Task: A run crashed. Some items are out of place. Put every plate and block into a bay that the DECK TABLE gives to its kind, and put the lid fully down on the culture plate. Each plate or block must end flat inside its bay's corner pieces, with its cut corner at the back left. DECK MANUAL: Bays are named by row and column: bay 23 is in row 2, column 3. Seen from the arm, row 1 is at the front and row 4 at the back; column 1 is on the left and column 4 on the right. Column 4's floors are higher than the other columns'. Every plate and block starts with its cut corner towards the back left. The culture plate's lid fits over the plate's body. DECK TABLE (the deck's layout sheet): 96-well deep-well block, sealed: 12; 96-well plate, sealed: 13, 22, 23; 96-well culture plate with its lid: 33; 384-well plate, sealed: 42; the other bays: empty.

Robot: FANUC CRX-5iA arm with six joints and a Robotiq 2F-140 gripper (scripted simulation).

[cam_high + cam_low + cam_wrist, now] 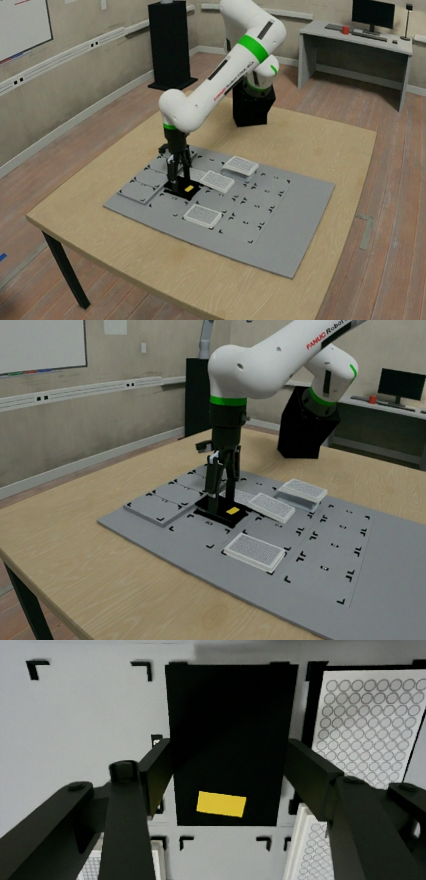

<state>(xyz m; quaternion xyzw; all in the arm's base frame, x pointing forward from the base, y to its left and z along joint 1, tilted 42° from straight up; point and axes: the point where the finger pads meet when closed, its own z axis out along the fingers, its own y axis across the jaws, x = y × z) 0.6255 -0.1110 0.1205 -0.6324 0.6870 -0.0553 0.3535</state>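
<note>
The lid lies 20 mm below my hand. The rest, counted from my hand: 384-well plate: 170 mm to the left, 100 mm ahead, 50 mm below; then bay label 43: 60 mm ahead, 50 mm below; then 96-well plate: 110 mm behind, 50 mm below, 10 mm to the right.
</note>
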